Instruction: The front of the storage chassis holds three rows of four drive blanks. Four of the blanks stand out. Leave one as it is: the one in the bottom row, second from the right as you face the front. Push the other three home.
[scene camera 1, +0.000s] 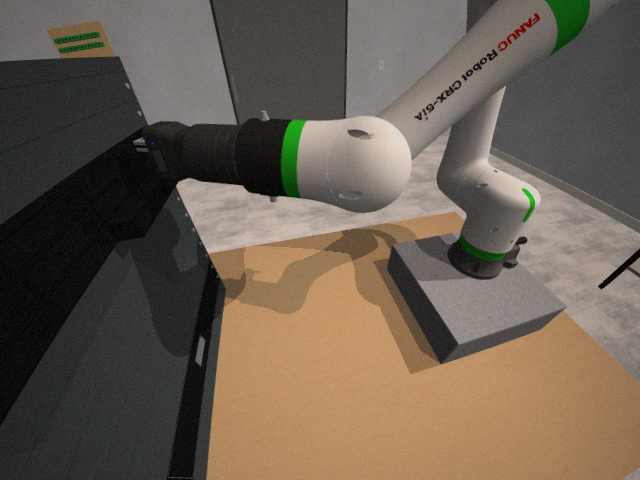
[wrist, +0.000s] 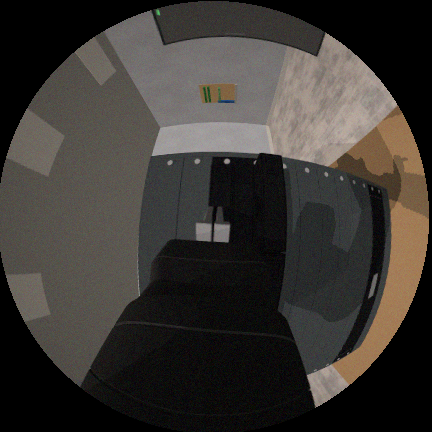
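Where they show: gripper, between the fingertips: (scene camera 1: 140, 144) (wrist: 214, 215); arm's base, origin of its link: (scene camera 1: 473, 260).
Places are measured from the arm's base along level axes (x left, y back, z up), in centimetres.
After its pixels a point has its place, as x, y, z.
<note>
The dark grey storage chassis (scene camera 1: 67, 98) @(2.8, -74.6, 46.9) (wrist: 162, 205) @(-5.1, -74.7, 46.8) stands at the left in the scene view, with its rows of black blanks in a dark band. My gripper (scene camera 1: 135, 143) @(-3.8, -72.5, 38.9) (wrist: 214, 215) @(-3.8, -72.5, 38.9) is shut and empty. Its fingertips are at the top row's right-end blank (wrist: 220, 182) @(-8.0, -72.9, 38.4), which looks about flush where it shows; contact is too dark to tell. In the wrist view, a long black block of bottom-row blanks (wrist: 271, 200) @(-5.2, -69.7, 33.0) stands out from the right end inward; the split between its blanks is not clear. The middle row is too dark to judge.
The robot base is on a grey block (scene camera 1: 496, 310) @(16.1, -5.5, 0.0) on the wooden table (scene camera 1: 330, 413) @(25.4, -48.6, -11.4). A row of light studs runs along the chassis's side edge. A board with green strips (scene camera 1: 80, 40) (wrist: 218, 93) is on the wall beyond the chassis.
</note>
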